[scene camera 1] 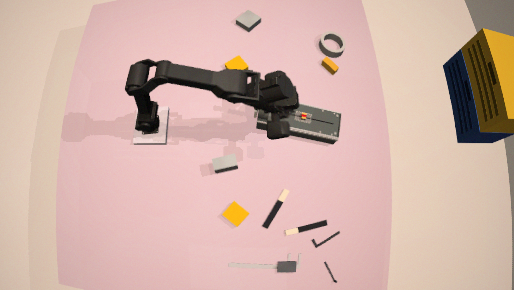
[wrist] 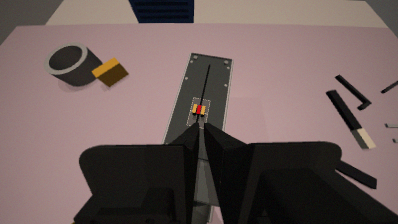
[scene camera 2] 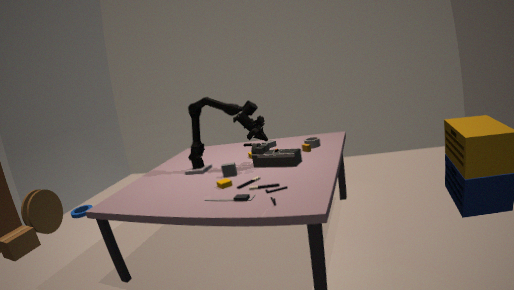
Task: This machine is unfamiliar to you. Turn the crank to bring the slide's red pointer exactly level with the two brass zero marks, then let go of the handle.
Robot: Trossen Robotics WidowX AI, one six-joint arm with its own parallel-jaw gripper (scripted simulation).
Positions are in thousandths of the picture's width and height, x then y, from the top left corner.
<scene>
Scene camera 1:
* gripper: 571, 381
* grey slide machine: 624, 429
</scene>
